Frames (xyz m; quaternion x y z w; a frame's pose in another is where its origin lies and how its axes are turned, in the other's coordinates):
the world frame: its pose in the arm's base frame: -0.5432 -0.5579 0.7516 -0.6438 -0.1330 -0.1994 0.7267
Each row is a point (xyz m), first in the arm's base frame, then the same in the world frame.
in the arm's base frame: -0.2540 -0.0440 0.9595
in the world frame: 0.2886 -0.0031 0.5547
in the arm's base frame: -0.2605 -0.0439 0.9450
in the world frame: 0.2763 0.0067 0.5524
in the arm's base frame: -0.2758 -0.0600 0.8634
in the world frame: 0.2280 0.0702 0.5244
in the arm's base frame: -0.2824 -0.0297 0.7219
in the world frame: 0.1548 0.1948 0.5348
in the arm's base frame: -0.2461 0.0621 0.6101
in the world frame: 0.1258 0.3186 0.6127
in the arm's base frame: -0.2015 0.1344 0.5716
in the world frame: 0.1394 0.3798 0.6817
